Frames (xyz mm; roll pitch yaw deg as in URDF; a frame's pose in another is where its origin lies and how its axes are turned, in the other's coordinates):
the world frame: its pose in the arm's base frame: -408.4 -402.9 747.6 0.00 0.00 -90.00
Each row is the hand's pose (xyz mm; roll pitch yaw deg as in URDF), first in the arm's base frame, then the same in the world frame.
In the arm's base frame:
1: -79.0 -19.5 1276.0 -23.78 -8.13 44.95
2: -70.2 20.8 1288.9 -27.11 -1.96 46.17
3: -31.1 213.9 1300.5 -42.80 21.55 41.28
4: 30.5 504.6 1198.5 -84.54 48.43 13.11
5: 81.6 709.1 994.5 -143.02 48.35 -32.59
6: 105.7 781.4 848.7 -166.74 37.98 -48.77
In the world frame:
1: -383.4 329.4 528.4 -23.78 -8.13 134.95
2: -423.7 338.2 541.3 -27.11 -1.96 136.17
3: -616.8 377.3 552.9 -42.80 21.55 131.28
4: -907.5 438.9 450.9 -84.54 48.43 103.11
5: -1112.0 490.0 246.9 -143.02 48.35 57.41
6: -1184.3 514.1 101.1 -166.74 37.98 41.23

